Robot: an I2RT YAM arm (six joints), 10 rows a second.
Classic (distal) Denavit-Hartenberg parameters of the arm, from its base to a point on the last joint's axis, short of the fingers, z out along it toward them. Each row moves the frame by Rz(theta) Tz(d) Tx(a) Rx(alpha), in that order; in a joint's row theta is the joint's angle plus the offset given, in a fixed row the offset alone. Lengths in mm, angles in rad.
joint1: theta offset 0; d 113.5; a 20; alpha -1.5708
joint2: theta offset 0; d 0; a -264; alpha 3.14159
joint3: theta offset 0.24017; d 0; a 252.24; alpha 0
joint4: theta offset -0.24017; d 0; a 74; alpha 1.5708
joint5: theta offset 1.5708; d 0; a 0; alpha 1.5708
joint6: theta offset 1.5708; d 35.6; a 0; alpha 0
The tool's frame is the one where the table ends.
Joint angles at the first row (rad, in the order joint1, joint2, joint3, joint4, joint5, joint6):
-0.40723, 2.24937, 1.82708, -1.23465, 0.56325, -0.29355
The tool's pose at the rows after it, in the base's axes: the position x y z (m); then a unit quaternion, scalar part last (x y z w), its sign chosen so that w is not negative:
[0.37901 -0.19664 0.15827 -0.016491 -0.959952 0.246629 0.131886]
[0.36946 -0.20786 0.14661 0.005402 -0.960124 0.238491 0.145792]
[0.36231 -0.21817 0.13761 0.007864 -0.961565 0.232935 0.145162]
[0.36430 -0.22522 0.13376 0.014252 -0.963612 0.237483 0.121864]
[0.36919 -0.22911 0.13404 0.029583 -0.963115 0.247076 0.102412]
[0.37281 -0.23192 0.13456 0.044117 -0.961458 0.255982 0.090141]
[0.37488 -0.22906 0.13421 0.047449 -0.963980 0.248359 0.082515]
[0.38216 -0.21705 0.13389 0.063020 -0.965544 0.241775 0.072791]
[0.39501 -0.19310 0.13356 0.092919 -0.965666 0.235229 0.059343]
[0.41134 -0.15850 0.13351 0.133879 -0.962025 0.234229 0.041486]
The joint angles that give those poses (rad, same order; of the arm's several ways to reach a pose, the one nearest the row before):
-0.43393, 2.24938, 1.78209, -1.15074, 0.56516, -0.38586
-0.46751, 2.24937, 1.73437, -1.10378, 0.56478, -0.46484
-0.49762, 2.24937, 1.69813, -1.05153, 0.55524, -0.50487
-0.51100, 2.24937, 1.68327, -0.97372, 0.53960, -0.54915
-0.51365, 2.24938, 1.68326, -0.91420, 0.53464, -0.59987
-0.51518, 2.24938, 1.68328, -0.87035, 0.53464, -0.64373
-0.50869, 2.24938, 1.68326, -0.86804, 0.51328, -0.64296
-0.47818, 2.24935, 1.68322, -0.86650, 0.49306, -0.64335
-0.41792, 2.24936, 1.68324, -0.86498, 0.47131, -0.64337
-0.33208, 2.24938, 1.68327, -0.85431, 0.45796, -0.64375

